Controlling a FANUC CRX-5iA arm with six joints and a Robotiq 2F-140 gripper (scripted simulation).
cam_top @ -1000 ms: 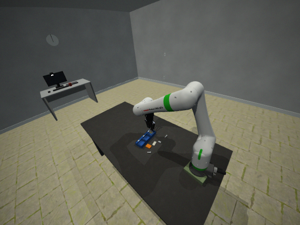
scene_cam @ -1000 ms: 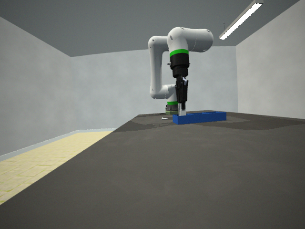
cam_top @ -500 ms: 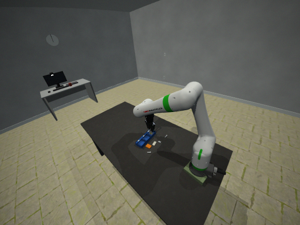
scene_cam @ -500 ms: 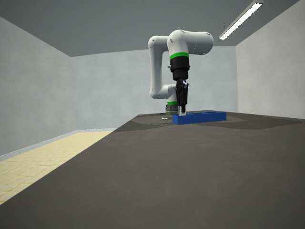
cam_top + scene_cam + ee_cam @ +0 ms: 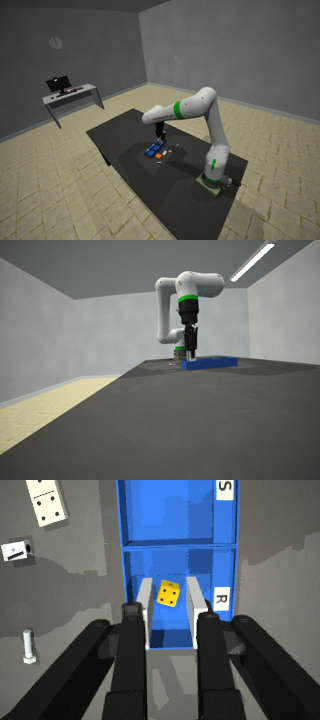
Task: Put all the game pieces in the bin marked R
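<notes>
The yellow die is 30 mm below my hand. Round my hand: white domino: 90 mm to the left, 90 mm behind, 40 mm below; pale grey piece: 130 mm behind, 60 mm to the left, 40 mm below; blue bin: 80 mm to the left, 30 mm below, 20 mm ahead.
</notes>
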